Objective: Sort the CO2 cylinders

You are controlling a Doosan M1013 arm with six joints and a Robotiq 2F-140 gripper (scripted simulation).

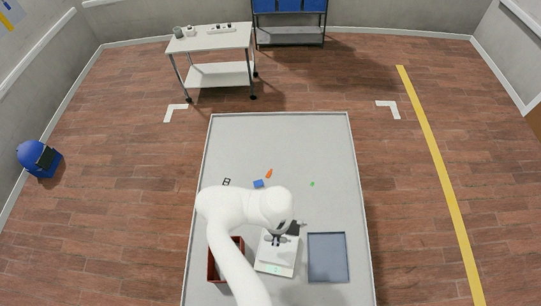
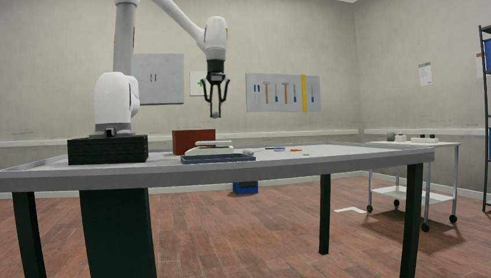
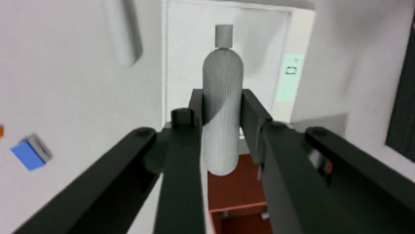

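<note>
My gripper is now 10 mm past the scale platform and 150 mm above it. Also, from my hand: grey CO2 cylinder: 120 mm ahead, 100 mm to the right, 190 mm below; scale: 20 mm behind, 170 mm below; red scrap bin: 70 mm behind, 240 mm to the left, 170 mm below.
</note>
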